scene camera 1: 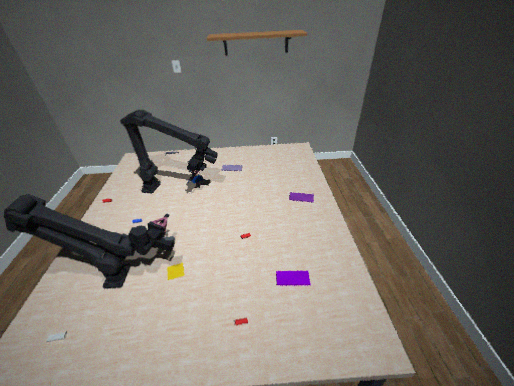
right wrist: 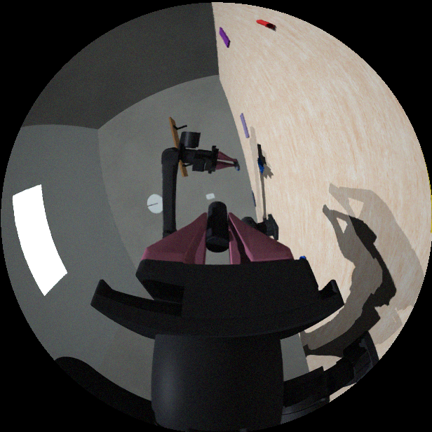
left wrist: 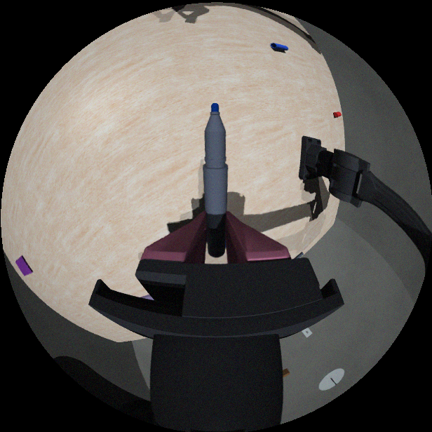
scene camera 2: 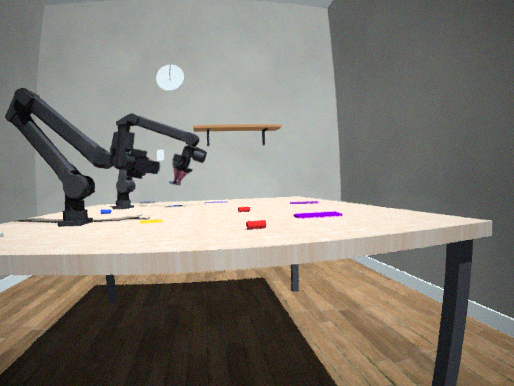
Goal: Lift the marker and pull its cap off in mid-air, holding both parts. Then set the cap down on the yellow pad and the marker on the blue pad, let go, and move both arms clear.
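Frame: origin at the left arm's base, x left, y back, z up, level; centimetres.
Seen in the pictures: left gripper, fingertip midpoint: (scene camera 1: 194, 175) (scene camera 2: 176, 183); right gripper, fingertip midpoint: (scene camera 1: 166, 218); left arm's base at its link origin: (scene camera 1: 151, 187) (scene camera 2: 123, 208); right arm's base at its link origin: (scene camera 1: 117, 276) (scene camera 2: 76, 224).
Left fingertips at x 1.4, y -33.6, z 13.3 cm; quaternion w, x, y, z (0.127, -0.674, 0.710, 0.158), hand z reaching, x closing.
Observation:
Pixels of each thing's top centre, then the offset from my left fingertips to it. Level surfaces: height alone.
- blue pad at its top centre: (scene camera 2: 175, 205) (scene camera 1: 196, 179) dz -13.2, dx +13.8, dy +6.7 cm
- yellow pad at its top centre: (scene camera 2: 151, 221) (scene camera 1: 175, 271) dz -13.2, dx -60.5, dy -14.2 cm
- blue cylinder at its top centre: (scene camera 2: 105, 209) (scene camera 1: 136, 219) dz -11.2, dx -33.6, dy +23.5 cm
- lavender pad at its top centre: (scene camera 1: 231, 167) dz -12.5, dx +31.6, dy -14.3 cm
- pale piece at its top centre: (scene camera 1: 56, 336) dz -12.1, dx -97.8, dy +17.8 cm
- table at its surface level: dz -13.3 cm
My left gripper (scene camera 1: 196, 172) (scene camera 2: 176, 181) (left wrist: 215, 217) (right wrist: 235, 162) is shut on the grey marker (left wrist: 215, 187) near its dark end. The marker is uncapped, its blue tip pointing away from the fingers, held above the table. My right gripper (scene camera 1: 165, 218) (right wrist: 217, 218) is shut on the black cap (right wrist: 217, 230) and holds it in the air, apart from the marker. Its fingers are hidden in scene camera 2. The blue pad (scene camera 1: 196, 179) (scene camera 2: 174, 205) (right wrist: 261, 166) lies under the left gripper, partly hidden in scene camera 1. The yellow pad (scene camera 1: 175, 271) (scene camera 2: 151, 221) lies in front of the right gripper.
A blue cylinder (scene camera 1: 137, 220) (scene camera 2: 105, 211) (left wrist: 279, 47) lies between the arm bases. Red pieces (scene camera 1: 245, 236) (scene camera 1: 241, 321) (scene camera 1: 107, 200), purple pads (scene camera 1: 293, 278) (scene camera 1: 301, 197), a lavender pad (scene camera 1: 232, 168) and a pale piece (scene camera 1: 56, 336) lie on the table (scene camera 1: 340, 340).

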